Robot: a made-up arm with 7 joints.
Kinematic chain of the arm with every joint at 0, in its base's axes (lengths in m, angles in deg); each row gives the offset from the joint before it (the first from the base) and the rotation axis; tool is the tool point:
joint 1: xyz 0 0 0.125 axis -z
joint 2: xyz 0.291 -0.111 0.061 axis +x
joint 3: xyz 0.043 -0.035 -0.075 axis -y
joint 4: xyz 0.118 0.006 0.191 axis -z
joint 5: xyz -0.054 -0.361 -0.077 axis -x
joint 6: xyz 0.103 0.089 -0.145 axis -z
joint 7: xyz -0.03 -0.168 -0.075 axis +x
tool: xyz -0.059 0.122 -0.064
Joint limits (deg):
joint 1: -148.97..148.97
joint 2: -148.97..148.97
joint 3: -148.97..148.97
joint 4: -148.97..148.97
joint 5: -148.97..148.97
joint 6: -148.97..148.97
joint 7: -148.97..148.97
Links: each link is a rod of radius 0.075 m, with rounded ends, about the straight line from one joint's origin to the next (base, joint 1, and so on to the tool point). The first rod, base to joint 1, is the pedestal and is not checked.
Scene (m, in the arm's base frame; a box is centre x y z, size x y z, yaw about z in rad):
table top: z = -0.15
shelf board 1: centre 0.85 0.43 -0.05 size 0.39 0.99 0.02 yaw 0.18
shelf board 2: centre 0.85 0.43 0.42 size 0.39 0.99 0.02 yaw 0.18
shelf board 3: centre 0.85 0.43 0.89 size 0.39 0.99 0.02 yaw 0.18
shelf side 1: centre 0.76 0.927 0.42 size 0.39 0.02 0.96 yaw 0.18
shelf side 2: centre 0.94 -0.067 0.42 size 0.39 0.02 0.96 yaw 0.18
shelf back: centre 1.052 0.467 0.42 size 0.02 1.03 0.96 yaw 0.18
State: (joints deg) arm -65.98 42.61 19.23 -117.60 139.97 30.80 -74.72
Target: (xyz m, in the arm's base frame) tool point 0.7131 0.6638 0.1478
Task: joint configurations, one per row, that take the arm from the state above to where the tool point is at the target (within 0.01 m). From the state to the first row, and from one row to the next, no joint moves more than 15 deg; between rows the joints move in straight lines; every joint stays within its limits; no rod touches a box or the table.
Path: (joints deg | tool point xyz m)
1: -76.99 45.14 23.68 -119.77 142.97 22.92 -84.90 | 0.5859 0.6060 0.6760
2: -88.00 47.67 28.13 -121.93 145.97 15.04 -95.09 | 0.4858 0.5859 0.6749
3: -99.01 50.19 32.59 -124.10 148.97 7.16 -105.27 | 0.3924 0.5536 0.6577
4: -107.15 60.54 39.01 -111.55 148.97 7.45 -108.55 | 0.4630 0.5907 0.5206
5: -115.29 70.88 45.43 -98.99 148.97 7.74 -111.84 | 0.4832 0.6188 0.3426
6: -123.43 81.22 51.85 -86.44 148.97 8.03 -115.12 | 0.4484 0.6157 0.1478
7: -112.34 80.15 43.16 -87.50 148.97 13.73 -107.03 | 0.5353 0.6429 0.1463
8: -101.26 79.08 34.47 -88.56 148.97 19.43 -98.94 | 0.6244 0.6595 0.1467
9: -90.17 78.00 25.78 -89.62 148.97 25.13 -90.85 | 0.7131 0.6638 0.1478

